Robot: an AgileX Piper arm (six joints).
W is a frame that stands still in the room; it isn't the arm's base.
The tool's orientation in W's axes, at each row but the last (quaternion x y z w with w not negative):
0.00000, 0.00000, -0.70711, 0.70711
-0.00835, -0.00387, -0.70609, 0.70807
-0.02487, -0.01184, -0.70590, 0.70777
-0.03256, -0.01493, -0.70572, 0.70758
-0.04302, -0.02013, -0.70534, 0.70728
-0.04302, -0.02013, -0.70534, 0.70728
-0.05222, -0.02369, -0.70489, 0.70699
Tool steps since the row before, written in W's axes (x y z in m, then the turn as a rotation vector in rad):
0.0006, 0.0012, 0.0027, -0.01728, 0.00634, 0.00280
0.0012, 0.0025, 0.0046, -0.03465, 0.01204, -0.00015
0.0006, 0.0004, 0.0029, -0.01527, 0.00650, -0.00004
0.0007, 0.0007, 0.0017, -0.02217, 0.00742, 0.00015
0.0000, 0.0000, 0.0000, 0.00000, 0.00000, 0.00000
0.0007, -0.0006, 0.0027, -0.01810, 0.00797, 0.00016
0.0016, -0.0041, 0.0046, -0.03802, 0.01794, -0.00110
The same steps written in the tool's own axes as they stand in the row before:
-0.0012, 0.0006, 0.0027, -0.00634, -0.01728, 0.00280
-0.0024, 0.0012, 0.0047, -0.01214, -0.03462, -0.00016
-0.0002, 0.0005, 0.0029, -0.00654, -0.01525, 0.00002
-0.0006, 0.0007, 0.0018, -0.00747, -0.02215, 0.00010
0.0000, 0.0000, 0.0000, 0.00000, 0.00000, 0.00000
0.0008, 0.0006, 0.0027, -0.00800, -0.01809, 0.00029
0.0046, 0.0014, 0.0042, -0.01815, -0.03793, -0.00069

